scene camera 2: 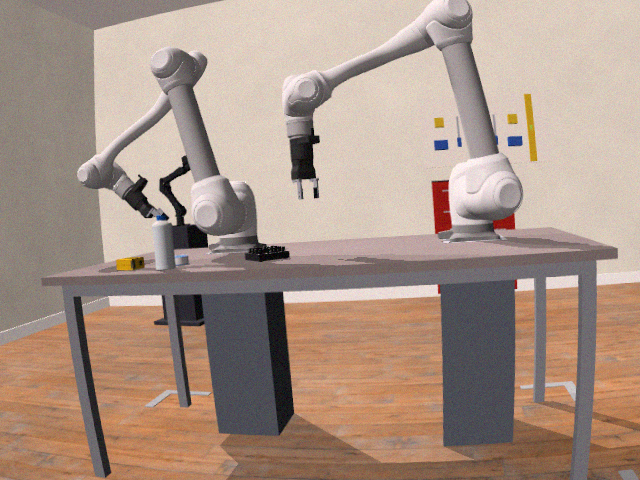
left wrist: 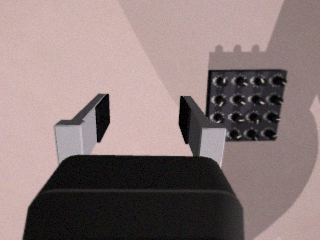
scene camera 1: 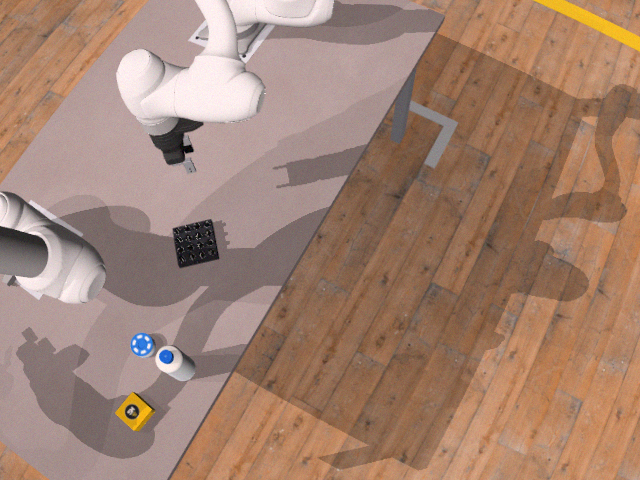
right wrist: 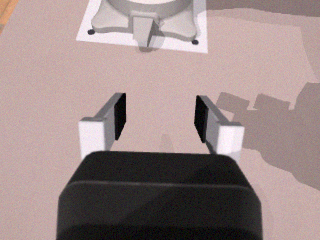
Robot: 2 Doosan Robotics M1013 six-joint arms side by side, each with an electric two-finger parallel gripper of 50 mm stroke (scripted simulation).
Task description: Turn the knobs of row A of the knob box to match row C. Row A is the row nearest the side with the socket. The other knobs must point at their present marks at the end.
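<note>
My left gripper (scene camera 2: 308, 198) is visible, likewise the gripper (scene camera 1: 190, 161) and, in its own wrist view, the gripper (left wrist: 144, 109). My right gripper (right wrist: 160, 108) is visible. A white bottle (scene camera 2: 162, 229) is present; scene camera 1 gives the bottle (scene camera 1: 175, 363). The bottle is out of frame in the left wrist view, and it is also out of frame in the right wrist view.
</note>
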